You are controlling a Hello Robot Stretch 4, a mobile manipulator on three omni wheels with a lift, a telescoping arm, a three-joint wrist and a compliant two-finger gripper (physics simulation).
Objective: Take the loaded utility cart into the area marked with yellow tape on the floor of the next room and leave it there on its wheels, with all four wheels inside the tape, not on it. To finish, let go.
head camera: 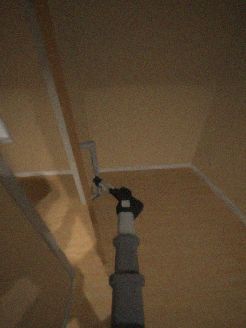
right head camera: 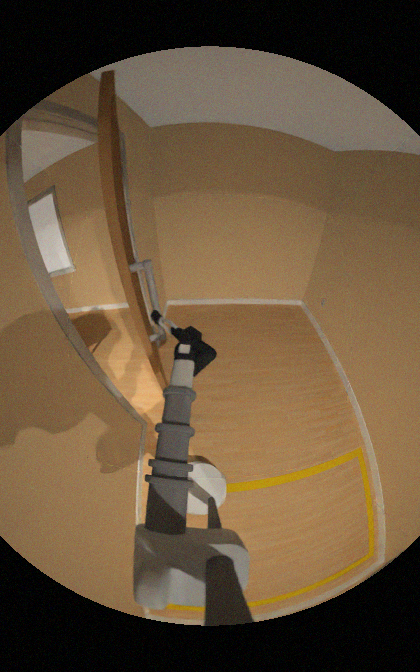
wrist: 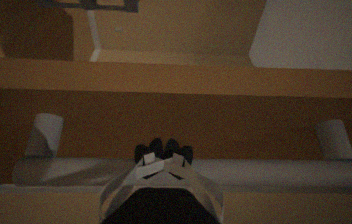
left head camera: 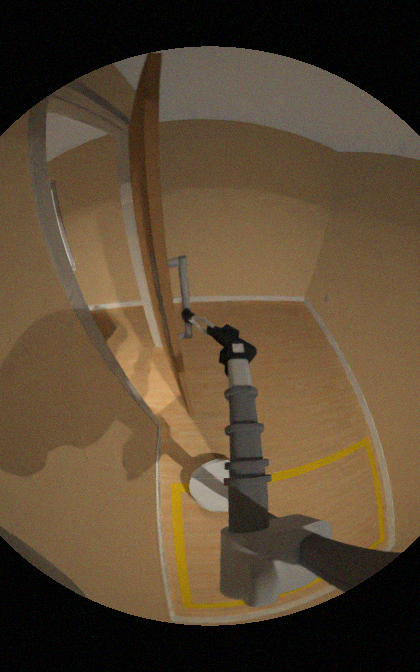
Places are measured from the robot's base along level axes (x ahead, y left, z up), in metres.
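Pixels of known places: gripper, fingertip midpoint: [head camera: 94,179] [wrist: 164,151].
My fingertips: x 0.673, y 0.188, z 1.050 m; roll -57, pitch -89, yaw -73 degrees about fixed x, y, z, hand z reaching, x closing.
Behind a point stands the place of what it marks.
The loaded utility cart cannot be made out for certain. In the wrist view a dark grey frame with crossbars [wrist: 90,6] @(x 0.990, y 1.793, z 0.488 m) is cut off at the top left; I cannot tell whether it belongs to the cart. The yellow tape outline [left head camera: 180,545] [right head camera: 290,478] lies on this room's floor, partly hidden by my mast and arm. My gripper [head camera: 97,181] @(x 0.673, y 0.188, z 1.050 m) [left head camera: 187,315] [right head camera: 156,316] [wrist: 164,151] @(x 0.673, y 0.188, z 1.050 m) is shut, its fingertips together. It reaches across the grey bar handle [head camera: 95,160] @(x 0.684, y 0.166, z 1.180 m) [left head camera: 185,285] [right head camera: 153,285] [wrist: 275,172] @(x 0.682, y 0.166, z 1.178 m) of the door, near its lower end, with the tips on the door side.
The brown door [head camera: 60,90] @(x 0.591, y 0.223, z 1.521 m) [left head camera: 150,200] [right head camera: 112,175] [wrist: 175,80] @(x 0.594, y 0.216, z 1.059 m) stands partly open, seen nearly edge-on. The doorway's grey frame [left head camera: 95,330] [right head camera: 50,290] is left of it, with floor of another room beyond. Walls with white baseboards bound this room. My round white base part [left head camera: 207,492] [right head camera: 207,485] overlaps the tape's near edge.
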